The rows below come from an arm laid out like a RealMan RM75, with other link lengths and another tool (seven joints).
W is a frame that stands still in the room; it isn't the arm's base.
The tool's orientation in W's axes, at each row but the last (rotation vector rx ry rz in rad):
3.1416 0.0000 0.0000
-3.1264 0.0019 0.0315
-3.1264 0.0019 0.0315
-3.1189 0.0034 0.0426
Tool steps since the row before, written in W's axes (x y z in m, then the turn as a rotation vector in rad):
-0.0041 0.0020 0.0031 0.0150 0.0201 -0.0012
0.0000 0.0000 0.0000 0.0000 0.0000 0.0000
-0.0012 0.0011 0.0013 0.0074 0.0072 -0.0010
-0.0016 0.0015 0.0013 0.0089 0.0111 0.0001
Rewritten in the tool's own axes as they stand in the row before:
-0.0041 -0.0020 -0.0031 0.0150 -0.0201 0.0012
0.0000 0.0000 0.0000 0.0000 0.0000 0.0000
-0.0012 -0.0011 -0.0013 0.0074 -0.0072 0.0010
-0.0016 -0.0015 -0.0012 0.0089 -0.0111 -0.0001

